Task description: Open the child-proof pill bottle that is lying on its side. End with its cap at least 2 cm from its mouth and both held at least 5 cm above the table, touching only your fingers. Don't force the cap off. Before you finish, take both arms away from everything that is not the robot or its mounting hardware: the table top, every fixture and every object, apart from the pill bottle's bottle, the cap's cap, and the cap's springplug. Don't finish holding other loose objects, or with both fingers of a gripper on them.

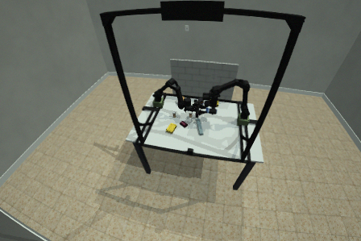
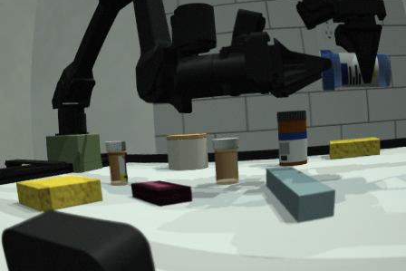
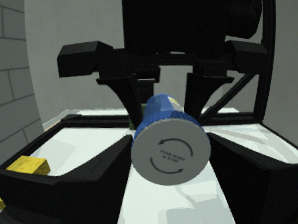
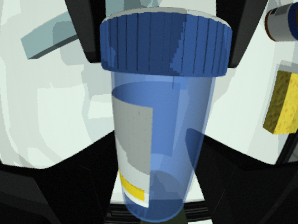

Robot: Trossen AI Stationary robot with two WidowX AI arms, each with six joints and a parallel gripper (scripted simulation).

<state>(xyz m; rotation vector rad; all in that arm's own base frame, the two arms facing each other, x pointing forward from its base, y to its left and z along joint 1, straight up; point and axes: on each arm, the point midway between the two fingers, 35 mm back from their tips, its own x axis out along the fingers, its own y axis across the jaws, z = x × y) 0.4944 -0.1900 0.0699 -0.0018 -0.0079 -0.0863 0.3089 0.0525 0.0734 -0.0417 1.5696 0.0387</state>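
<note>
My left hand is 30 mm to the left of the cap. Round my left hand: grey-blue block (90 mm behind, 10 mm to the left, 140 mm below); then dark-capped bottle (210 mm ahead, 70 mm to the left, 100 mm below); then blue pill bottle (70 mm to the right, 10 mm below).
The blue pill bottle lies 20 mm below my right hand, 10 mm to the left of it and 10 mm behind it. From my right hand the other things lie so: grey-blue block 150 mm below, 100 mm behind, 90 mm to the left; then dark-capped bottle 200 mm ahead, 160 mm to the left, 100 mm below; then cap 50 mm to the left, 10 mm below, 10 mm behind.
</note>
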